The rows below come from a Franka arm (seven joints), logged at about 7 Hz.
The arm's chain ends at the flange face. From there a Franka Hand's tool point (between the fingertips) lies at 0.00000 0.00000 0.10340 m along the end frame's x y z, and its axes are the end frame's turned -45 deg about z.
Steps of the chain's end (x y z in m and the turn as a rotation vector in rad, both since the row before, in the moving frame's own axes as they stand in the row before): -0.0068, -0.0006, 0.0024, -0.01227, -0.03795, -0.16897; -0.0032, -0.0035, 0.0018, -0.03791, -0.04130, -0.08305; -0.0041, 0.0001, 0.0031, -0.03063, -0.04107, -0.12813; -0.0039, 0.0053, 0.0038, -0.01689, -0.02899, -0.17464
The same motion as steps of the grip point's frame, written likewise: -0.0082, -0.0068, 0.0023, 0.01816, -0.03551, -0.16897; -0.0056, -0.0047, 0.0016, 0.00240, -0.05601, -0.08305; -0.0082, -0.0033, 0.0030, 0.00738, -0.05070, -0.12813; -0.0099, 0.0004, 0.0037, 0.00856, -0.03244, -0.17464
